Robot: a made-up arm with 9 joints. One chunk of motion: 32 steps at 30 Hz.
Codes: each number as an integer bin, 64 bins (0 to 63) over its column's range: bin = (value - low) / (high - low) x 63, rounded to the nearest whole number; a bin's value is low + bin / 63 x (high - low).
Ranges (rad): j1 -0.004..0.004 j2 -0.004..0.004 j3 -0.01..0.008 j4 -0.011..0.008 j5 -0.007..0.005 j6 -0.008..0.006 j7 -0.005..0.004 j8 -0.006..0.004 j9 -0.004..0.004
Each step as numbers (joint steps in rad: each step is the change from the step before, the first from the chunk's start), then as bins.
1 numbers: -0.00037 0.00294 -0.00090 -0.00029 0.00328 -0.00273 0.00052 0.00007 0.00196
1 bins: 29 55 32 36 54 24 39 38 47
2 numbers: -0.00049 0.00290 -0.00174 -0.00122 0.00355 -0.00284 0.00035 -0.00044 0.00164
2 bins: 28 54 29 32 55 23 37 35 44
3 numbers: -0.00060 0.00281 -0.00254 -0.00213 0.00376 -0.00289 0.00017 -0.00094 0.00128
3 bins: 27 54 26 29 56 23 36 32 42
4 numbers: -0.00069 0.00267 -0.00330 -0.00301 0.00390 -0.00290 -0.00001 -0.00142 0.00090
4 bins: 26 53 23 26 57 23 35 29 39
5 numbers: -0.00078 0.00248 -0.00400 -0.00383 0.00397 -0.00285 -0.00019 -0.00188 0.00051
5 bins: 25 51 21 24 58 23 34 26 36
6 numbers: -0.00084 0.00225 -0.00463 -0.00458 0.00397 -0.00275 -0.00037 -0.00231 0.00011
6 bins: 25 49 19 21 58 24 32 23 32
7 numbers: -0.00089 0.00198 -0.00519 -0.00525 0.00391 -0.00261 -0.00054 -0.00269 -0.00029
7 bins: 24 47 17 19 57 24 31 21 29
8 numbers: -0.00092 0.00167 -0.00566 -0.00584 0.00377 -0.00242 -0.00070 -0.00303 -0.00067
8 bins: 24 45 15 17 57 25 30 19 26
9 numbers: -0.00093 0.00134 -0.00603 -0.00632 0.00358 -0.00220 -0.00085 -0.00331 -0.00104
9 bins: 24 42 14 16 56 26 29 17 23
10 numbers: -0.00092 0.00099 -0.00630 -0.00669 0.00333 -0.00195 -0.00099 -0.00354 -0.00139
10 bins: 24 39 13 14 54 27 28 15 21
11 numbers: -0.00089 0.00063 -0.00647 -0.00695 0.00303 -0.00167 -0.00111 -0.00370 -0.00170
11 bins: 24 36 12 13 53 28 27 14 18
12 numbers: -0.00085 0.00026 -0.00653 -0.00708 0.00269 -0.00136 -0.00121 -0.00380 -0.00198
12 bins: 25 34 12 13 51 30 27 14 16
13 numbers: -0.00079 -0.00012 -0.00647 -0.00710 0.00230 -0.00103 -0.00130 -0.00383 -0.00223
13 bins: 25 31 12 13 49 31 26 14 14
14 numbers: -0.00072 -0.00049 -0.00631 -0.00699 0.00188 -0.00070 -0.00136 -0.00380 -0.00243
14 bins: 26 28 13 13 47 33 25 14 12
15 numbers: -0.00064 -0.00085 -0.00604 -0.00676 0.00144 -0.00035 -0.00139 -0.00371 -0.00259
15 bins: 26 25 14 14 44 34 25 14 11
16 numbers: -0.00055 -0.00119 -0.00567 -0.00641 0.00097 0.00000 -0.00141 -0.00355 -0.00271
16 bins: 27 22 15 15 42 36 25 15 10
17 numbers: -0.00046 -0.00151 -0.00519 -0.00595 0.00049 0.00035 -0.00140 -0.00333 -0.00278
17 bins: 28 20 17 17 39 38 25 17 10
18 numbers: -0.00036 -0.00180 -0.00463 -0.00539 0.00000 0.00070 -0.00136 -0.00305 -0.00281
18 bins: 29 17 19 19 37 39 25 19 9
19 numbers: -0.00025 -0.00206 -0.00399 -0.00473 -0.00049 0.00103 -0.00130 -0.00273 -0.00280
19 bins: 30 15 21 21 34 41 26 21 9
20 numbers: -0.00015 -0.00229 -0.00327 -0.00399 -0.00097 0.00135 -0.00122 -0.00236 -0.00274
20 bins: 30 13 24 23 32 42 26 23 10
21 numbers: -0.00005 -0.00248 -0.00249 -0.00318 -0.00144 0.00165 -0.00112 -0.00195 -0.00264
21 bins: 31 12 26 26 29 43 27 26 11
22 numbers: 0.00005 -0.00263 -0.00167 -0.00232 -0.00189 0.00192 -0.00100 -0.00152 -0.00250
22 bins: 32 11 29 29 27 45 28 28 12
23 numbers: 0.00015 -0.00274 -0.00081 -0.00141 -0.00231 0.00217 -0.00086 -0.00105 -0.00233
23 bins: 33 10 32 32 25 46 29 31 13
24 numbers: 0.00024 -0.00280 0.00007 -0.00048 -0.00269 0.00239 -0.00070 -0.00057 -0.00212
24 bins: 33 9 35 35 23 47 30 34 15
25 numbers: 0.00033 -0.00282 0.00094 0.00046 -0.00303 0.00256 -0.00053 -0.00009 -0.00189
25 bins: 34 9 38 38 21 48 31 37 17
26 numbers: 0.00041 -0.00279 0.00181 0.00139 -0.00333 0.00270 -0.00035 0.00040 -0.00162
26 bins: 35 10 41 41 19 48 33 40 19
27 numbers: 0.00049 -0.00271 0.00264 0.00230 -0.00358 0.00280 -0.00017 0.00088 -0.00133
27 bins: 35 10 44 44 18 49 34 43 21
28 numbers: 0.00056 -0.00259 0.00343 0.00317 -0.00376 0.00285 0.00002 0.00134 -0.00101
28 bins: 36 11 47 47 17 49 35 46 24
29 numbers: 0.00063 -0.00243 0.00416 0.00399 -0.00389 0.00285 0.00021 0.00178 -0.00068
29 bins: 36 12 50 50 16 49 36 49 26
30 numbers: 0.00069 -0.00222 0.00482 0.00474 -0.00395 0.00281 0.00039 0.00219 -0.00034
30 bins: 37 14 52 52 16 49 38 52 29
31 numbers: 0.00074 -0.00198 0.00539 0.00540 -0.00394 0.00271 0.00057 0.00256 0.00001
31 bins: 37 16 54 54 16 48 39 54 32
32 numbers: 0.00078 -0.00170 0.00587 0.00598 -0.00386 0.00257 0.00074 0.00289 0.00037
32 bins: 38 18 56 56 16 48 40 56 34
